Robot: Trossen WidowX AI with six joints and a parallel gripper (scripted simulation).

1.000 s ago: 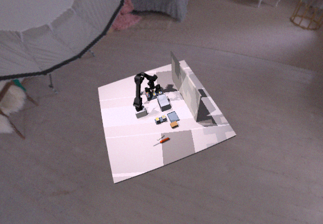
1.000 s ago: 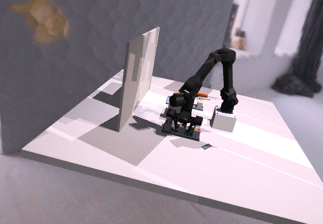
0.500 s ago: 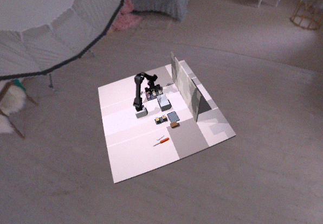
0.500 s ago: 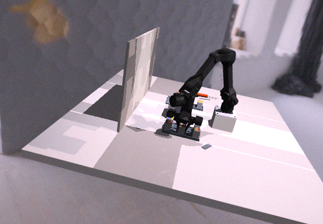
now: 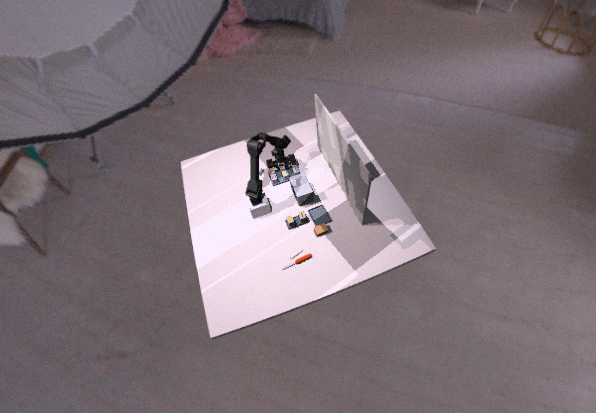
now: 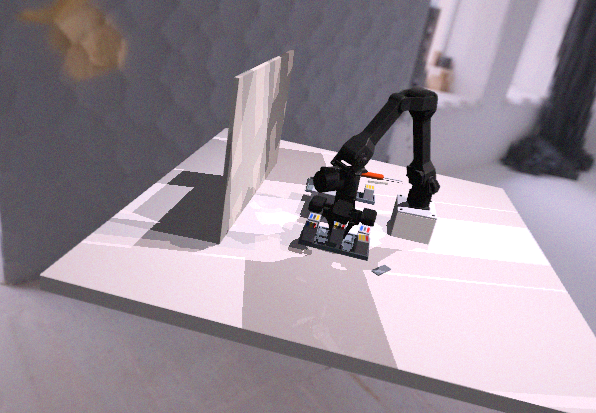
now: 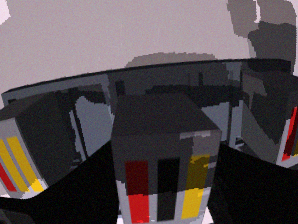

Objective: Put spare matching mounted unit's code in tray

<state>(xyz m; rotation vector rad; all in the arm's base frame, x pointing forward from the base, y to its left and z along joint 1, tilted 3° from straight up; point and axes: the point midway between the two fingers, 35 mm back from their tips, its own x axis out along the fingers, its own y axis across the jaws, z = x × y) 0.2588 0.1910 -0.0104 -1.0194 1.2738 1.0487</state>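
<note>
My gripper tip is 4 cm short of the grey-blue tray, 42 cm to the left of it and 3 cm above it. The rest, counted from my gripper tip: rack (9 cm behind, 38 cm to the right, 3 cm below); grey mounted unit (3 cm ahead, 21 cm to the right, 2 cm above); dark spare block (2 cm above).
</note>
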